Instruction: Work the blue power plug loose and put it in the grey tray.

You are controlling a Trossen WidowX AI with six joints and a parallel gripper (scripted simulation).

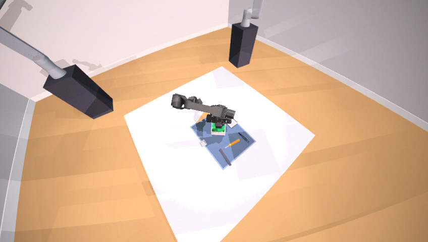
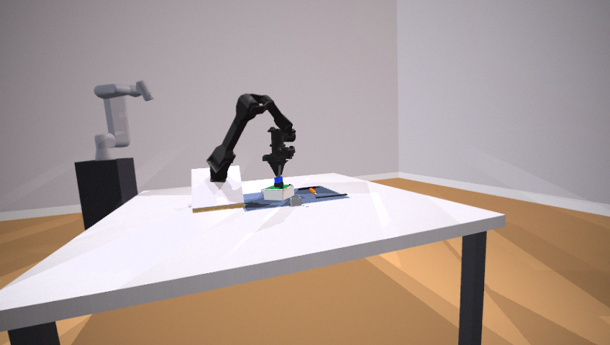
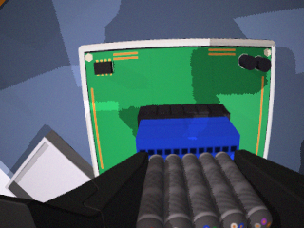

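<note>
My gripper tip is 1 cm above the blue power plug. From my gripper tip the other things lie so: blue mat 11 cm below, 5 cm ahead, 1 cm to the left; then dark bar 23 cm ahead, 10 cm below, 7 cm to the right.
</note>
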